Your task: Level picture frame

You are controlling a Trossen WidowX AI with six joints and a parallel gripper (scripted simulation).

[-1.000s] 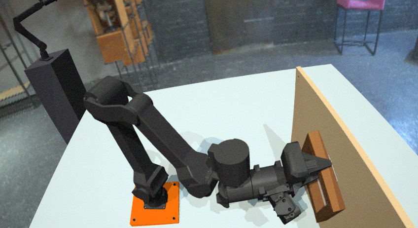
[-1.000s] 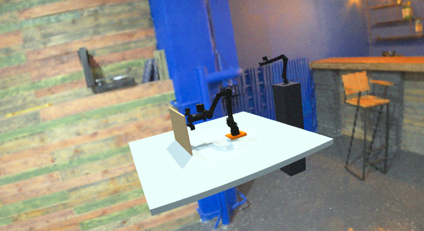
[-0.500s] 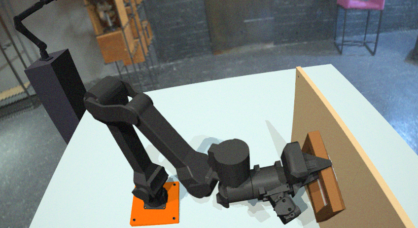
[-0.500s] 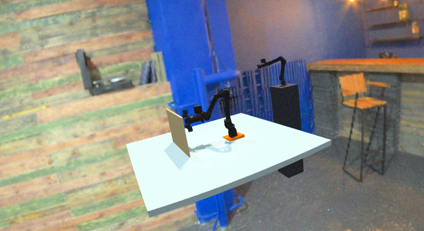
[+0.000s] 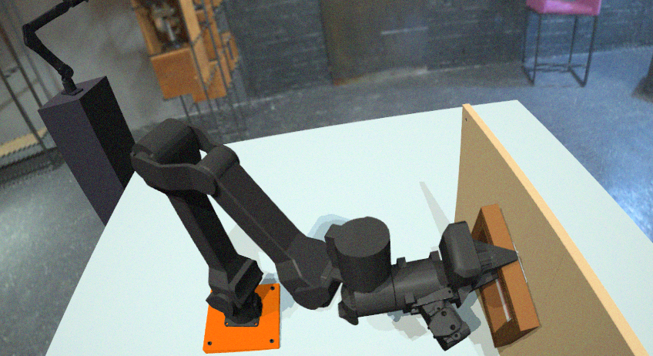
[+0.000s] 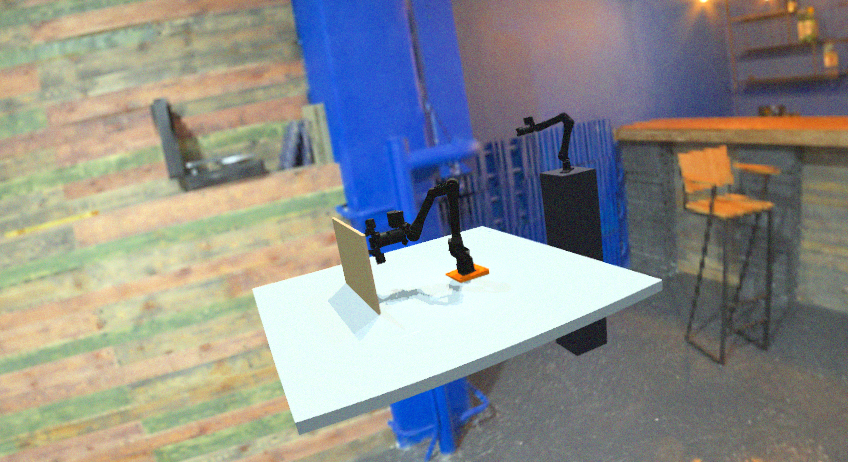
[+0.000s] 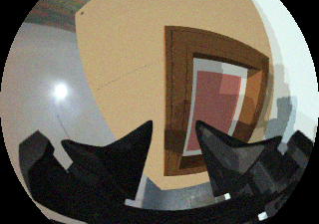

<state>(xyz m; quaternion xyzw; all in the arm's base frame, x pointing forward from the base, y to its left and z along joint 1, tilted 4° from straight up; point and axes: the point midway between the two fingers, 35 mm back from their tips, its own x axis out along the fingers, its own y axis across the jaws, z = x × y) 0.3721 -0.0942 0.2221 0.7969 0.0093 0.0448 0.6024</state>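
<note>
The brown picture frame lies 1 cm to the left of my gripper tip and 5 cm below it. From my gripper tip the other things lie so: tan wall board: 1 cm ahead, 1 cm to the left, 6 cm below.
</note>
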